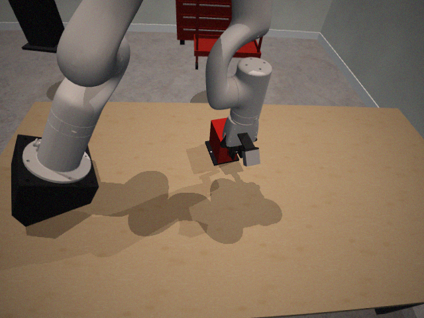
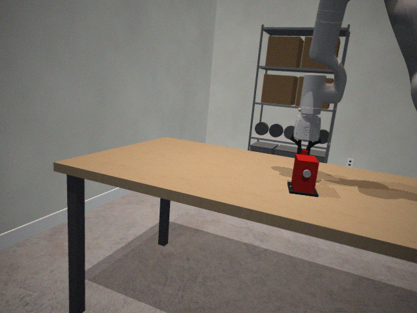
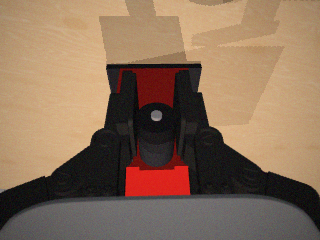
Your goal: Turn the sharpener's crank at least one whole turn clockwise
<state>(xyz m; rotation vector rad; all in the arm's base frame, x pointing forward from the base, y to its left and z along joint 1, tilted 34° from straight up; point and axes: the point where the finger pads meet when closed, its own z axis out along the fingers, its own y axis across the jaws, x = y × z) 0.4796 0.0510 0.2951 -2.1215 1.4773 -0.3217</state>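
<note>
Right now my hand is 10 mm past the dark crank knob and 20 mm to the right of it.
</note>
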